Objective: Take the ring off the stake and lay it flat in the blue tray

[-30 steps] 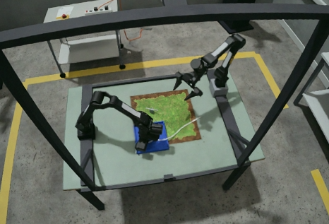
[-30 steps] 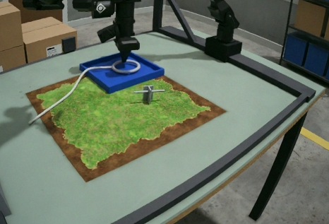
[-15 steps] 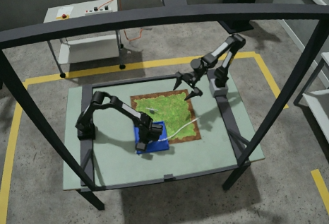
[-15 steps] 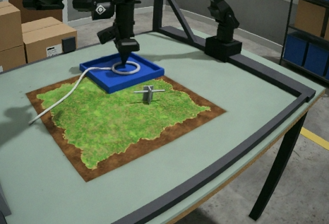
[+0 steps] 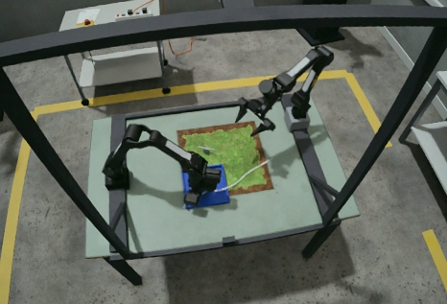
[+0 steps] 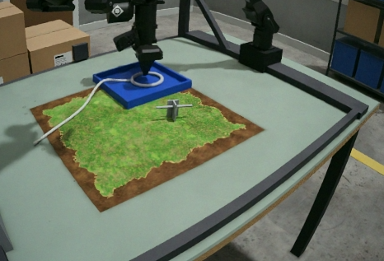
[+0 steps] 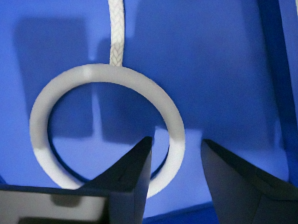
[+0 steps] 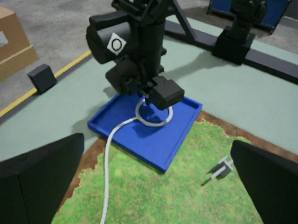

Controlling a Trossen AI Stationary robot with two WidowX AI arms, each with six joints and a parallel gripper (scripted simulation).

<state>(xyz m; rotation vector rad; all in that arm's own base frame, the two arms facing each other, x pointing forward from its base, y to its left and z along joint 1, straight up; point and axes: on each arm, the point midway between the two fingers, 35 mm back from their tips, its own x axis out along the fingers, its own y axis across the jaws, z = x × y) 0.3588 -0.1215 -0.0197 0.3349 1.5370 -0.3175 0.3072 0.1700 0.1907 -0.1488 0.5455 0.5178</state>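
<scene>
The blue tray lies 40 mm to the right of my left hand, 40 mm below it and 20 mm ahead of it. Round my left hand: grass mat (170 mm to the right, 140 mm ahead, 60 mm below); then grey stake (200 mm ahead, 110 mm to the right, 30 mm below).
</scene>
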